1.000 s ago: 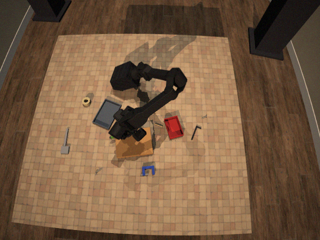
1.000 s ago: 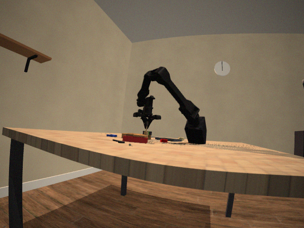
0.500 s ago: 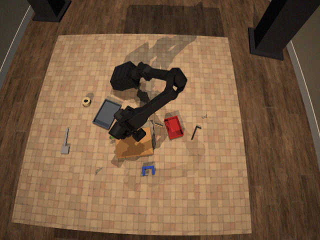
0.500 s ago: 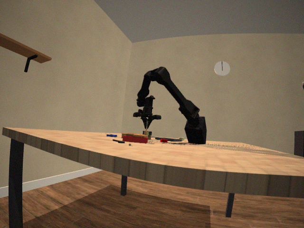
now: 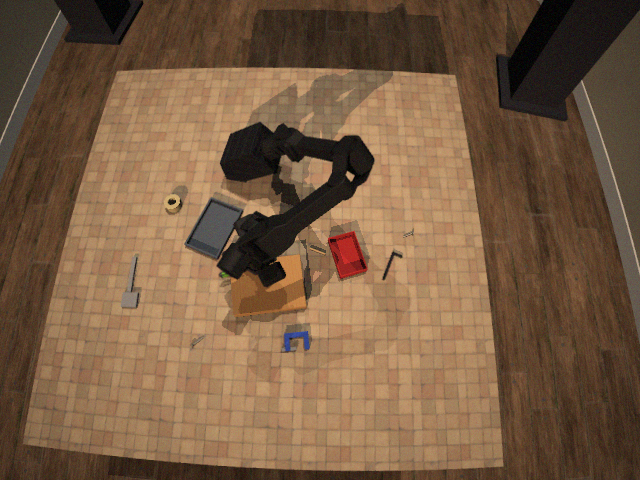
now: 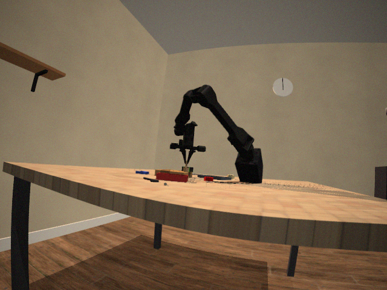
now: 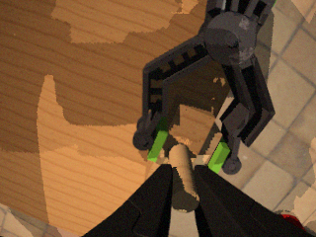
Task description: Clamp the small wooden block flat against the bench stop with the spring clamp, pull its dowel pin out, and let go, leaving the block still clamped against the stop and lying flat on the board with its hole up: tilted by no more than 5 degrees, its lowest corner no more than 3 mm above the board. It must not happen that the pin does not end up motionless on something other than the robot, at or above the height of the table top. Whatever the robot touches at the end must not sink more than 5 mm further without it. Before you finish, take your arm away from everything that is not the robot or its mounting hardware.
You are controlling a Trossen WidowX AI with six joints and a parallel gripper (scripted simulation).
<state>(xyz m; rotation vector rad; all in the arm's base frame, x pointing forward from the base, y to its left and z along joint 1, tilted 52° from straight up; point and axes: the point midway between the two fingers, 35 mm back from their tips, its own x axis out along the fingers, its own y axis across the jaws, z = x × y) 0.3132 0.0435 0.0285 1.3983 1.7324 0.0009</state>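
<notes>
Now: hand 40 mm above the dowel pin. From my hand the other things lie so: small wooden block: 70 mm below; then wooden board: 60 mm ahead, 20 mm to the left, 90 mm below; then red knob: 150 mm behind, 20 mm to the left, 100 mm below.
</notes>
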